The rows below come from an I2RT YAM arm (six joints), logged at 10 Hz.
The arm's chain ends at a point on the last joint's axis. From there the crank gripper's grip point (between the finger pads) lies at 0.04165 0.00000 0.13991 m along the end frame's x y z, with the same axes.
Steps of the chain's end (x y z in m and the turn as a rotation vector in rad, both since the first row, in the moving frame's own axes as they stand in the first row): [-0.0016 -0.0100 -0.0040 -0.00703 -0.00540 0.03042]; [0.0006 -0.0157 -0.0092 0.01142 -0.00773 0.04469]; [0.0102 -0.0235 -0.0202 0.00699 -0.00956 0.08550]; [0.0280 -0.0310 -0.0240 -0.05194 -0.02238 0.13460]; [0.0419 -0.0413 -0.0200 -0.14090 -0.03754 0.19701]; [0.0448 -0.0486 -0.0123 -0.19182 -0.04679 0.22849]
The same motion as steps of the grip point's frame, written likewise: [-0.0024 -0.0078 -0.0038 -0.00703 -0.00540 0.03042]; [-0.0005 -0.0155 -0.0089 0.01142 -0.00773 0.04469]; [0.0088 -0.0210 -0.0198 0.00699 -0.00956 0.08550]; [0.0240 -0.0184 -0.0234 -0.05194 -0.02238 0.13460]; [0.0339 -0.0141 -0.0205 -0.14090 -0.03754 0.19701]; [0.0342 -0.0134 -0.0140 -0.19182 -0.04679 0.22849]
